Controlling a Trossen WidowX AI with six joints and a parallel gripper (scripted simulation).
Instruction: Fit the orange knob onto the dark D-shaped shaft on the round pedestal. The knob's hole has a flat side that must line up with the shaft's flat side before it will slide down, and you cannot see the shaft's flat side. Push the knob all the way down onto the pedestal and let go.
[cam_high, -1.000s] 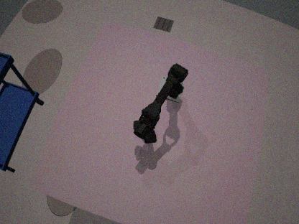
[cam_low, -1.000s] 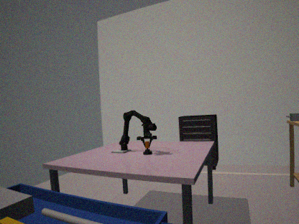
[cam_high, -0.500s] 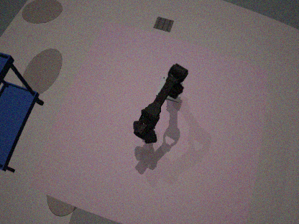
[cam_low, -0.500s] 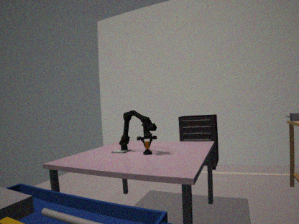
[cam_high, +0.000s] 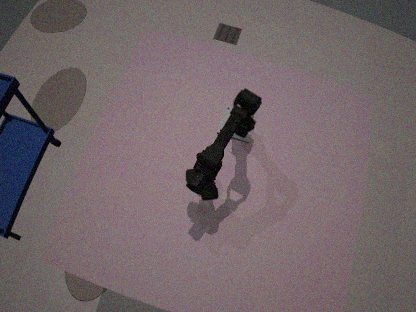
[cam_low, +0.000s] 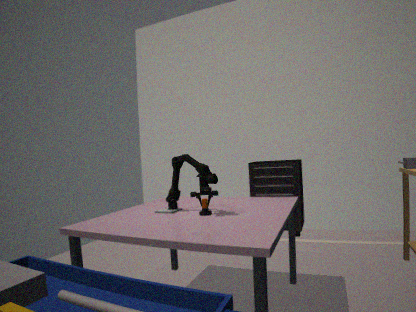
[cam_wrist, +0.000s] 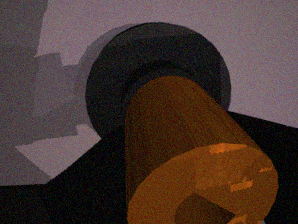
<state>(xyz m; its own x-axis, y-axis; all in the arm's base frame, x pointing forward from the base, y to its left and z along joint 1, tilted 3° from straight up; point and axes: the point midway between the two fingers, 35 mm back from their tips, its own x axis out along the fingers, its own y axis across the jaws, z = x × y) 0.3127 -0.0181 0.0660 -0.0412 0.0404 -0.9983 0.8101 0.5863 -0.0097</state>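
Right now my gripper tip is 2 cm below the orange knob. From my gripper tip the other things lie so: dark round pedestal: 3 cm below.
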